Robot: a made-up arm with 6 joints. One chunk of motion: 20 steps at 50 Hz.
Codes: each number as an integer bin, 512 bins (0 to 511) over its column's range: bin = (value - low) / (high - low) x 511, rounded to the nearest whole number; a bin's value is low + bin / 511 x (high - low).
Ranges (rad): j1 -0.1..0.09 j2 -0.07..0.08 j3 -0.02..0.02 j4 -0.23..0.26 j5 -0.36..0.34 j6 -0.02..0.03
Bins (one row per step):
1: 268 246 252 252 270 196
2: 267 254 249 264 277 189
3: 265 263 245 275 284 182
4: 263 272 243 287 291 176
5: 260 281 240 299 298 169
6: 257 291 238 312 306 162
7: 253 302 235 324 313 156
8: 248 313 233 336 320 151
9: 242 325 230 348 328 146
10: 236 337 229 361 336 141
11: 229 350 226 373 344 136
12: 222 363 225 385 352 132
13: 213 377 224 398 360 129
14: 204 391 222 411 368 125
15: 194 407 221 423 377 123
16: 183 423 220 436 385 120
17: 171 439 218 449 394 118
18: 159 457 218 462 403 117
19: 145 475 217 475 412 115
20: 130 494 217 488 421 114
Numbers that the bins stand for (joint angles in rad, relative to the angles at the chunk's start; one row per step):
1: -0.0004 0.0022 -0.0003 0.0116 0.0099 -0.0008
2: -0.0007 0.0046 -0.0005 0.0232 0.0195 -0.0015
3: -0.0015 0.0072 -0.0008 0.0337 0.0290 -0.0022
4: -0.0022 0.0098 -0.0010 0.0452 0.0386 -0.0028
5: -0.0033 0.0125 -0.0012 0.0567 0.0482 -0.0035
6: -0.0044 0.0154 -0.0014 0.0692 0.0592 -0.0041
7: -0.0059 0.0186 -0.0016 0.0807 0.0688 -0.0047
8: -0.0078 0.0219 -0.0018 0.0922 0.0784 -0.0052
9: -0.0100 0.0254 -0.0020 0.1037 0.0893 -0.0057
10: -0.0123 0.0289 -0.0021 0.1162 0.1003 -0.0062
11: -0.0149 0.0327 -0.0023 0.1277 0.1112 -0.0067
12: -0.0175 0.0366 -0.0024 0.1392 0.1222 -0.0071
13: -0.0208 0.0407 -0.0025 0.1516 0.1332 -0.0074
14: -0.0241 0.0448 -0.0026 0.1641 0.1441 -0.0078
15: -0.0279 0.0495 -0.0027 0.1756 0.1564 -0.0080
16: -0.0320 0.0542 -0.0028 0.1881 0.1674 -0.0083
17: -0.0364 0.0589 -0.0029 0.2005 0.1797 -0.0085
18: -0.0409 0.0641 -0.0029 0.2130 0.1921 -0.0086
19: -0.0461 0.0694 -0.0030 0.2255 0.2044 -0.0087
20: -0.0517 0.0750 -0.0030 0.2379 0.2167 -0.0088

